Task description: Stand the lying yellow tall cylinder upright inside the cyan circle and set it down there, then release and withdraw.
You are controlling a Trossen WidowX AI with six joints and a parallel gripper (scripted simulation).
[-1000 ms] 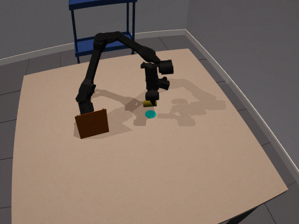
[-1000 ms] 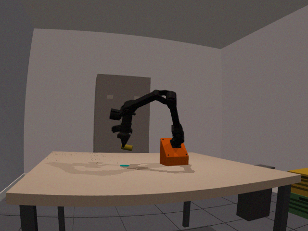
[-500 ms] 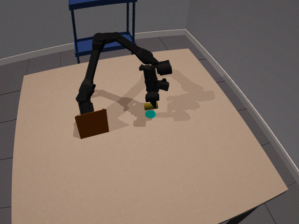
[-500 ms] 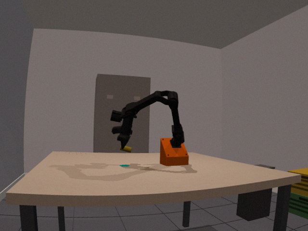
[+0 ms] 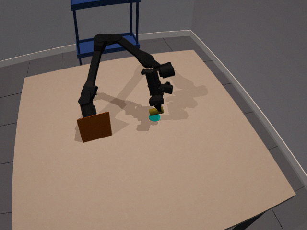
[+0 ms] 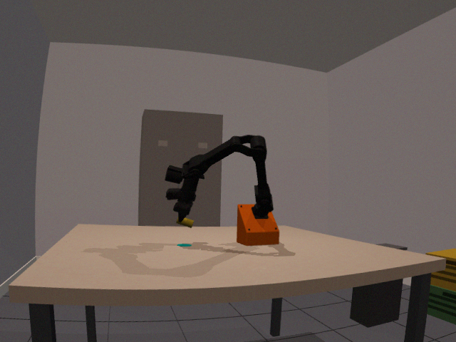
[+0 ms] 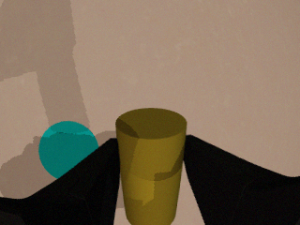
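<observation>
The cyan circle is 10 mm behind my gripper tip, 50 mm to the left of it and 100 mm below it. Round my gripper tip: yellow cylinder (20 mm behind, 10 mm to the left, 10 mm below).
</observation>
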